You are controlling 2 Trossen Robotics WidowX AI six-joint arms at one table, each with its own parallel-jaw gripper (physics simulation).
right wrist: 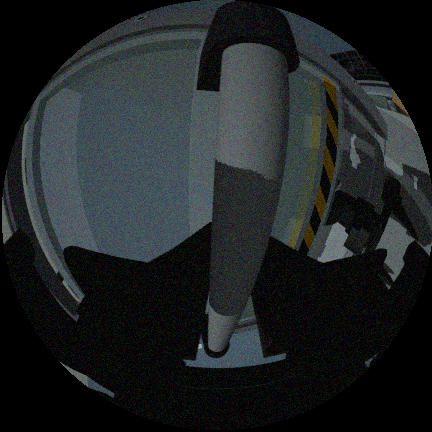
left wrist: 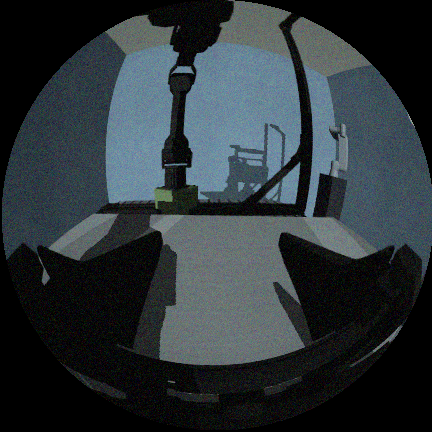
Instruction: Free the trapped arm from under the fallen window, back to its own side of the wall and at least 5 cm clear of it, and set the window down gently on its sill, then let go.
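Places are measured from the left arm's base along level axes (x ahead, y left, z up), in centimetres.
Pixels of known places: left gripper, fingertip midpoint: (left wrist: 221,239); right arm's base, origin of the base link: (left wrist: 175,186).
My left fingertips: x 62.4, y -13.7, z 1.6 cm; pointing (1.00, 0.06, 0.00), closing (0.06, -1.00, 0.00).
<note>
Ahead of a thing's pixels: the offset from my left fingertips to its top centre. "pt": to the spot under its first point. Level surfaces: height alone.
My left gripper (left wrist: 221,239) is open with nothing between its fingers, above the pale table top @[dz -3.2 cm] (left wrist: 235,310). The window does not show in the left wrist view. My right gripper (right wrist: 228,229) is shut on the window's thick grey handle bar @[pt dx -7.5, dy +7.6, dz +26.0 cm] (right wrist: 252,110), which runs lengthwise between the fingers and has black end mounts. The window's large glass pane @[pt dx -12.8, dy +6.1, dz +30.2 cm] (right wrist: 135,150) lies behind the bar, inside a pale frame. A yellow-and-black striped band @[pt dx -13.0, dy +9.4, dz +16.2 cm] (right wrist: 330,130) runs along the pane's right side. Whether the window touches its sill is hidden, and the lower part of the bar is in shadow.
In the left wrist view a black arm rises from a green block (left wrist: 176,198) at the table's far edge. A tall black post (left wrist: 305,125) with a slanted brace stands right of it. A small pale arm (left wrist: 343,150) stands on a dark pedestal (left wrist: 330,195). Dark shapes fill the right wrist view's right side.
</note>
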